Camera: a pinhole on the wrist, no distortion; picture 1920 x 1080 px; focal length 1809.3 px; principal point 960.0 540.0 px. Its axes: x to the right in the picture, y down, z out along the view. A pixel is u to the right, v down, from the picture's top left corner.
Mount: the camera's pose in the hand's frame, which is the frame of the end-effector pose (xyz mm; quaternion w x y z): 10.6 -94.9 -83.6 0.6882 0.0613 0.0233 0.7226
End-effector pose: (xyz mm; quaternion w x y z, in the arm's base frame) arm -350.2 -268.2 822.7 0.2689 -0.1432 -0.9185 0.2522
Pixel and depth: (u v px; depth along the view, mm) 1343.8 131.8 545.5
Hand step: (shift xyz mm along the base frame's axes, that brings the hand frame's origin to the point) -411.8 -97.1 -245.2
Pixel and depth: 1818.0 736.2 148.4
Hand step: -51.1 -50.6 -28.7
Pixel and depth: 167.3 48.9 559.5
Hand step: -489.9 -373.4 -24.3
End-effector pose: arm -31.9 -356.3 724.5 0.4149 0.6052 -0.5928 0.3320
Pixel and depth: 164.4 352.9 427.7
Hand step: 279.3 -355.6 -71.7
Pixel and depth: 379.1 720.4 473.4
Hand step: 238.7 -368.0 -171.4
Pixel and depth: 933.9 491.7 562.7
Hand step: 94.5 -470.4 -135.9
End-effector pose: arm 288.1 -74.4 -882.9 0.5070 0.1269 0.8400 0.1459
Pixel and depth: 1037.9 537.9 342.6
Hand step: 198.5 -41.7 -192.4
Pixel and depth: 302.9 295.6 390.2
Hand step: 187.5 -158.7 -317.6
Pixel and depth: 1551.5 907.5 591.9
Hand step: 494.5 102.2 -173.7
